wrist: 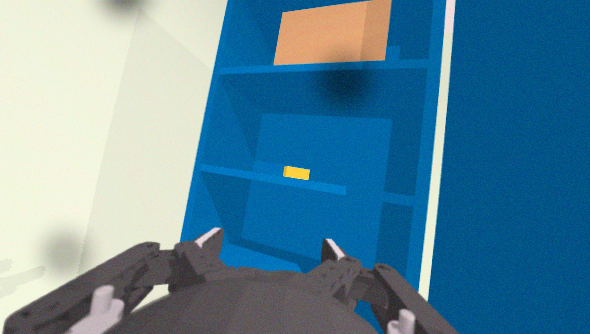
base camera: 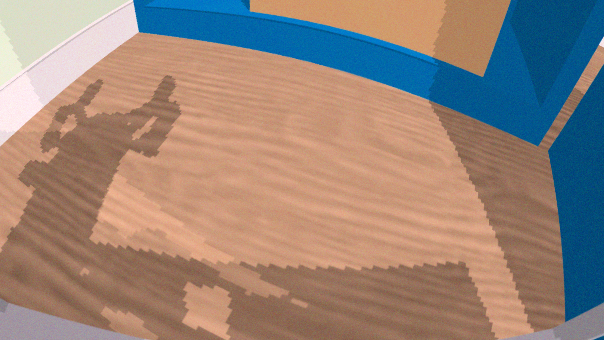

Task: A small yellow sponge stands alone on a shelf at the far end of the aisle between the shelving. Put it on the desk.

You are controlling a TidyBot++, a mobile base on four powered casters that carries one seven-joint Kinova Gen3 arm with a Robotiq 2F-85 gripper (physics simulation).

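Places are measured from the arm's base along level axes (x ahead, y left, z up), in centimetres.
Pixels of known places: gripper, between the fingertips: [wrist: 272, 244].
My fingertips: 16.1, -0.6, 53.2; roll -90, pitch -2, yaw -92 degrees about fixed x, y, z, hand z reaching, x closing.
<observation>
For each thing: its top centre in the pictures, then the offset to it from my fingertips, as dx, dy, dz.
- small yellow sponge, centre of its top: [wrist: 296, 168] +60.8, -6.6, +10.7
- orange-brown box, centre of its top: [wrist: 334, 34] +63.4, -15.2, +78.9
The small yellow sponge [wrist: 296, 173] lies on the middle shelf board [wrist: 235, 174] of a blue shelf unit [wrist: 424, 125] in the wrist view, a little right of the view's middle. My gripper [wrist: 273, 244] is open, with its fingers wide apart at the bottom of the wrist view. It is apart from the sponge, which shows above and beyond the fingertips. The sponge does not show in the base camera view, where the gripper's shadow falls on the floor with two spread fingers. The desk does not show in either view.
An orange-brown box [wrist: 322, 35] stands on the shelf above the sponge. A pale wall is on the left and a blue panel [wrist: 515, 150] on the right. In the base camera view, blue shelving [base camera: 300, 47] crosses the far side, another blue panel [base camera: 582, 200] stands right, and a white skirting [base camera: 90, 65] runs left.
</observation>
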